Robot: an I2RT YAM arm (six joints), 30 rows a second.
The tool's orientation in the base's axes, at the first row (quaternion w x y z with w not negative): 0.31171 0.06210 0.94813 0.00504
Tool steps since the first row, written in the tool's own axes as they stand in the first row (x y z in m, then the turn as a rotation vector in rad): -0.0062 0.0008 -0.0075 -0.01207 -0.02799 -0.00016; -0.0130 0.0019 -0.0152 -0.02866 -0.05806 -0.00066; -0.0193 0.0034 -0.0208 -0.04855 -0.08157 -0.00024; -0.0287 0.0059 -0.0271 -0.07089 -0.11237 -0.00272; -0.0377 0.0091 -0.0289 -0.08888 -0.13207 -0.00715; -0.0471 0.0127 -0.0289 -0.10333 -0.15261 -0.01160; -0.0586 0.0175 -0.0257 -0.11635 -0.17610 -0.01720; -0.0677 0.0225 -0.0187 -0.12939 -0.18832 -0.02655; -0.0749 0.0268 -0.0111 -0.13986 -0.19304 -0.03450; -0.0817 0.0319 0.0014 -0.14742 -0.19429 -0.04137
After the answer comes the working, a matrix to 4 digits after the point.
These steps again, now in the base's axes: 0.0006 0.0003 0.0097 0.00633 -0.02923 0.00590; 0.0016 0.0008 0.0200 0.01582 -0.06106 0.01465; 0.0035 0.0016 0.0283 0.02925 -0.08680 0.02492; 0.0075 0.0032 0.0391 0.04208 -0.11999 0.03862; 0.0140 0.0053 0.0460 0.05155 -0.14158 0.05187; 0.0219 0.0077 0.0517 0.05810 -0.16358 0.06299; 0.0336 0.0110 0.0562 0.06248 -0.18830 0.07406; 0.0455 0.0147 0.0561 0.06595 -0.20173 0.08870; 0.0563 0.0179 0.0545 0.06906 -0.20744 0.10106; 0.0697 0.0217 0.0487 0.07089 -0.20940 0.11100
The tool's axes in the first row as the columns of a matrix, in the base's axes (rounded; the answer above uses it unrounded):
-0.7980 0.1146 0.5917
0.1209 0.9922 -0.0292
-0.5905 0.0483 -0.8056

